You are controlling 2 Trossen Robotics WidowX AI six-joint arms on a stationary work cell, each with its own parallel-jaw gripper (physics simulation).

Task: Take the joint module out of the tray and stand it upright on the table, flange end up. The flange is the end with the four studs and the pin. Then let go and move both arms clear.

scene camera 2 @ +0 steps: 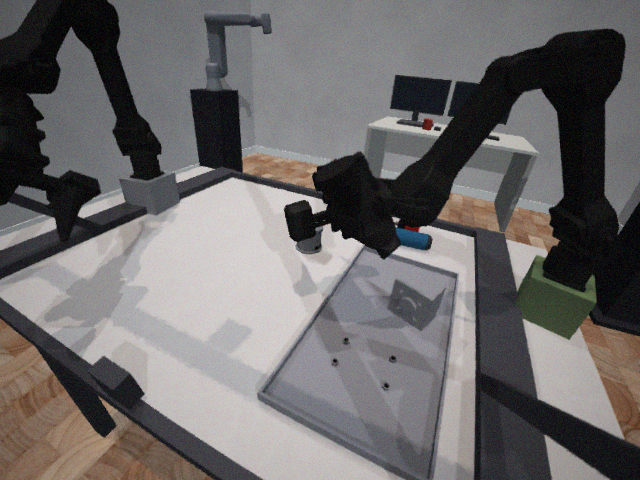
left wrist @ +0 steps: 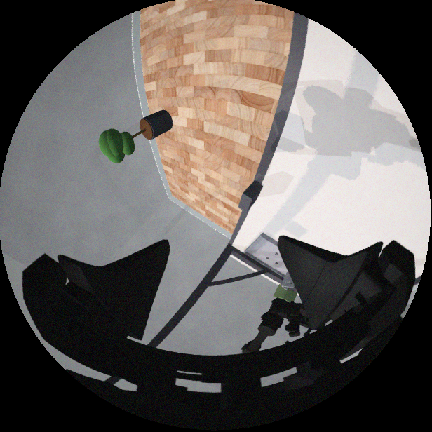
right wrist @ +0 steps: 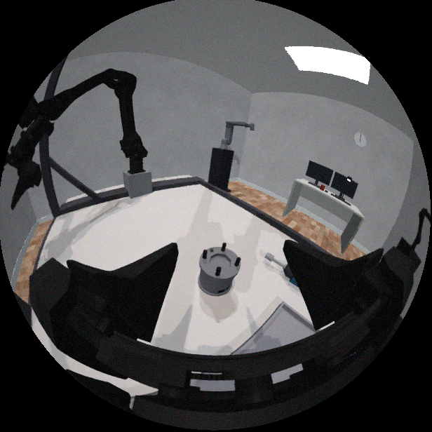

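Pixels of known places: left gripper, between the fingertips: [scene camera 2: 24, 236]; right gripper, between the fingertips: [scene camera 2: 320, 201]; left arm's base, origin of its link: [scene camera 2: 147, 175]; right arm's base, origin of its link: [scene camera 2: 563, 276].
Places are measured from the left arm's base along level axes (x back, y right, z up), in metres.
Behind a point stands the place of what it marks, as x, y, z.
Observation:
The grey joint module [scene camera 2: 309, 243] @[-0.498, 0.079, -0.064] [right wrist: 218, 272] stands upright on the white table [scene camera 2: 180, 268] @[-0.264, 0.227, -0.092] [right wrist: 150, 220], outside the tray [scene camera 2: 310, 382] @[-0.594, 0.388, -0.088] [right wrist: 280, 325]. Its flange end faces up, with several black studs and a small pin showing in the right wrist view. My right gripper [right wrist: 232, 247] is open, its fingers spread wide and apart from the module, which shows beyond and between them. In scene camera 2 a right finger partly hides the module. My left gripper [left wrist: 224, 244] is open and empty, high at the far left side, well away from the module.
In the tray lie a grey bracket [scene camera 2: 416, 304] @[-0.728, 0.232, -0.042] and several small nuts. A blue-handled tool [scene camera 2: 415, 239] @[-0.735, -0.027, -0.061] lies behind the tray near the back edge, with a red item [scene camera 2: 412, 228] @[-0.731, -0.105, -0.071] beside it. A dark block [scene camera 2: 116, 381] @[-0.389, 0.492, -0.036] sits on the near-left table edge.

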